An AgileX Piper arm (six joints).
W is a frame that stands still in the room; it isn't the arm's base.
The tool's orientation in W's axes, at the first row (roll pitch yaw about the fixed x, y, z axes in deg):
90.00, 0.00, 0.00
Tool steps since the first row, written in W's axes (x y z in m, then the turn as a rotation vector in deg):
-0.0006, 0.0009, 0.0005, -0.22, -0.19, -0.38
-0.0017, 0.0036, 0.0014, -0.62, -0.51, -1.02
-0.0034, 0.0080, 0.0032, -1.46, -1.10, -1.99
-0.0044, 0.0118, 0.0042, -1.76, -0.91, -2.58
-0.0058, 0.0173, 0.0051, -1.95, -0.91, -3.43
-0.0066, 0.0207, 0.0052, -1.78, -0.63, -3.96
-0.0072, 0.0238, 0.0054, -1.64, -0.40, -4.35
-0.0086, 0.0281, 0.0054, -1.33, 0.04, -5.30
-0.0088, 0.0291, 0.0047, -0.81, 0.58, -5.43
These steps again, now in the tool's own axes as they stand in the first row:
-0.0006, 0.0005, -0.0009, -0.22, -0.38, 0.19
-0.0017, 0.0014, -0.0036, -0.62, -1.02, 0.51
-0.0034, 0.0032, -0.0080, -1.46, -1.99, 1.10
-0.0044, 0.0042, -0.0118, -1.76, -2.58, 0.91
-0.0058, 0.0051, -0.0173, -1.95, -3.43, 0.91
-0.0066, 0.0052, -0.0207, -1.78, -3.96, 0.63
-0.0072, 0.0054, -0.0238, -1.64, -4.35, 0.40
-0.0086, 0.0054, -0.0281, -1.33, -5.30, -0.04
-0.0088, 0.0047, -0.0291, -0.81, -5.43, -0.58

